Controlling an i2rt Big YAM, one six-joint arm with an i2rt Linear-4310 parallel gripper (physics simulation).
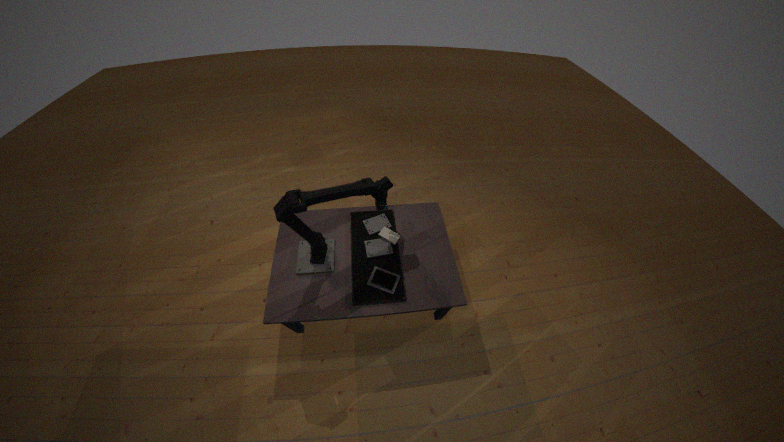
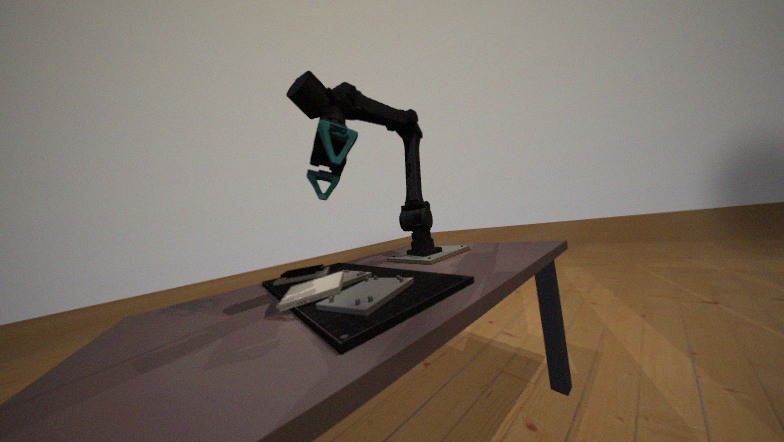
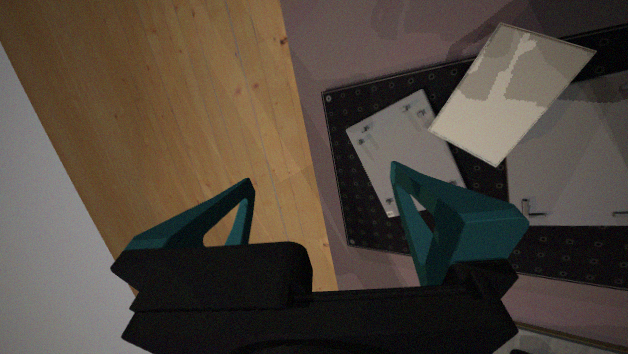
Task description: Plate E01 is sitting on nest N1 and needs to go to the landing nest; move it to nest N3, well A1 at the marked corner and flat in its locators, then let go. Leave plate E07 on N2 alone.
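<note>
My gripper (image 1: 382,207) (image 2: 329,181) (image 3: 318,177) is open and empty, high above the far end of the board. A white plate (image 1: 389,235) (image 2: 312,289) (image 3: 512,95) lies askew and tilted, overlapping the middle nest (image 1: 376,248) (image 2: 359,276) (image 3: 565,185) and reaching past the board's edge. Beside it is a bare nest with small pins (image 1: 375,224) (image 2: 365,296) (image 3: 400,145). A dark plate (image 1: 383,279) (image 2: 303,271) sits in the nest (image 1: 371,280) at the board's other end. I cannot read plate or nest labels.
The nests stand on a black perforated board (image 1: 361,295) (image 2: 433,285) (image 3: 575,255) on the mauve table (image 1: 433,285) (image 2: 164,356) (image 3: 380,45). The arm's grey base plate (image 1: 307,267) (image 2: 455,252) is bolted beside the board. The table's edge runs close to the board's pinned-nest end.
</note>
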